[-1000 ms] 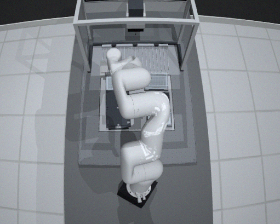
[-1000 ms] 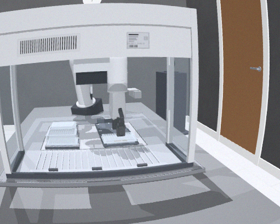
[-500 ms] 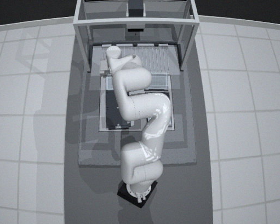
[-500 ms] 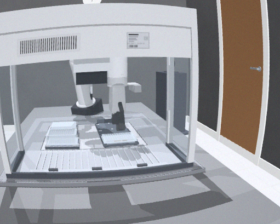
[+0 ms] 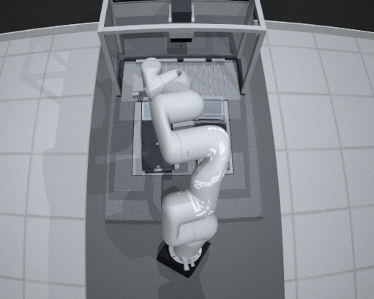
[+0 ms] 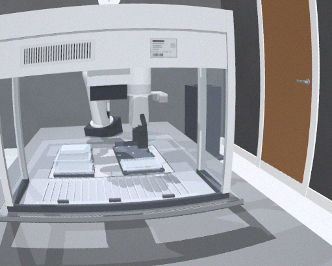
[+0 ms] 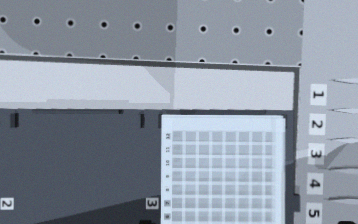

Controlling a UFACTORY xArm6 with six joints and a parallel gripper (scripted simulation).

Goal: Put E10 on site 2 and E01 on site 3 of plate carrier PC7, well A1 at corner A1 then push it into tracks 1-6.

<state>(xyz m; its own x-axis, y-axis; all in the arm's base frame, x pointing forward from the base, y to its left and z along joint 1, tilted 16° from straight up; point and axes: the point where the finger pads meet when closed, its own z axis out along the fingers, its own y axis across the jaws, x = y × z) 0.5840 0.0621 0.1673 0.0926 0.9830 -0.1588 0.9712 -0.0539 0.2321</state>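
My gripper is now 250 mm past the nest S1, 200 mm to the left of it and 90 mm above it. Also, from my hand: dark plate carrier PC7: 110 mm behind, 80 mm below, 10 mm to the left; dark nest S2: 220 mm to the right, 140 mm behind, 90 mm below; deep-well block E07: 230 mm to the right, 60 mm below, 30 mm behind.
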